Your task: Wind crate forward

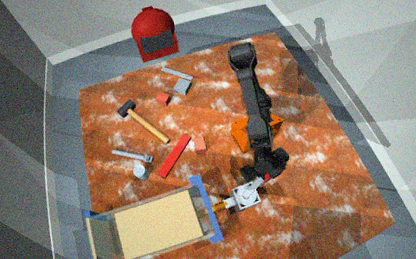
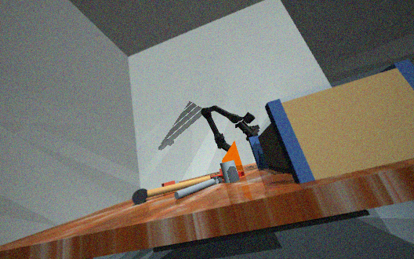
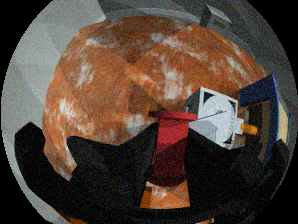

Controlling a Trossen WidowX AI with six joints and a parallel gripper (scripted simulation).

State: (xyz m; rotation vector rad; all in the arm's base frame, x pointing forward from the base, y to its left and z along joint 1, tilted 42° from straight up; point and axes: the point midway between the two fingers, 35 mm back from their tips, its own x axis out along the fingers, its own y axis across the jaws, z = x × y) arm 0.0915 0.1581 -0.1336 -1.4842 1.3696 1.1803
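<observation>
My gripper tip is 40 mm short of the red-knobbed winch handle and 30 mm above it. Also, from my gripper tip: red knob (20 mm to the right); blue steel frame (250 mm ahead, 30 mm to the left, 30 mm below); winch (80 mm ahead, 20 mm to the left, 100 mm below).
</observation>
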